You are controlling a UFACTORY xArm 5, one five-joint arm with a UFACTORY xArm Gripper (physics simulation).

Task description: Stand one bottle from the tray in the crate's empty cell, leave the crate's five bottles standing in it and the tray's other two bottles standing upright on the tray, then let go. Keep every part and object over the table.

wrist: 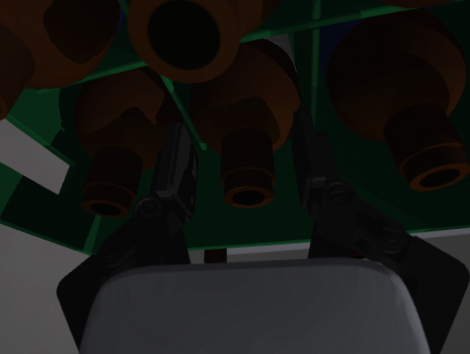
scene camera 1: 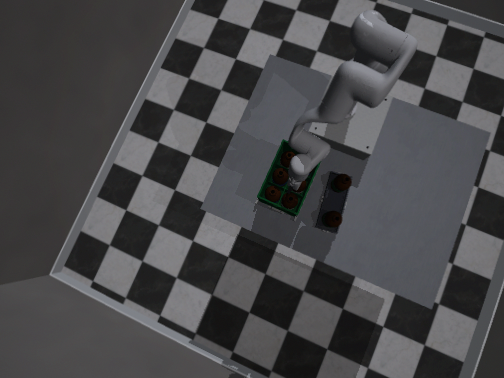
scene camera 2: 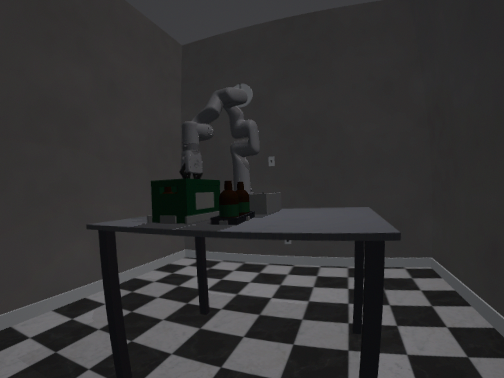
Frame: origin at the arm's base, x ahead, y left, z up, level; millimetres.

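Where they show: gripper, fingertip midpoint: (wrist: 240, 134).
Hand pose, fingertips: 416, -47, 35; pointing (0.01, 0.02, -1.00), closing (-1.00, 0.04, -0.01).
After its pixels a point has its place, as x, y, z.
The green crate (scene camera 1: 259, 198) {557, -150, 69} (scene camera 2: 170, 202) {552, -60, -15} (wrist: 200, 30) holds brown bottles standing in its cells. My gripper (scene camera 1: 297, 186) {416, -47, 35} (scene camera 2: 191, 176) (wrist: 240, 134) {416, -47, 35} is open over the crate. In the wrist view its fingers stand apart on either side of the neck of one bottle (wrist: 247, 172) {414, -43, 56} in a middle cell, with a gap on both sides. Neighbouring bottles (wrist: 110, 185) {492, -42, 55} (wrist: 425, 155) {331, -41, 57} stand left and right of it. The dark tray (scene camera 1: 334, 201) {402, 161, -93} (scene camera 2: 218, 218) {547, 161, -76} beside the crate holds two upright bottles (scene camera 1: 342, 182) {336, 137, 37} (scene camera 1: 332, 218) {496, 161, 42}, with a bare stretch between them. The arm hides part of the crate in the first scene view.
The crate and tray stand on the grey table (scene camera 1: 410, 200) {242, 476, -98} (scene camera 2: 320, 220) {392, 501, -99}. The crate's walls and thin green dividers lie close around the fingers. A light grey box (scene camera 2: 267, 201) {148, 206, -36} stands behind the tray, near the arm's base.
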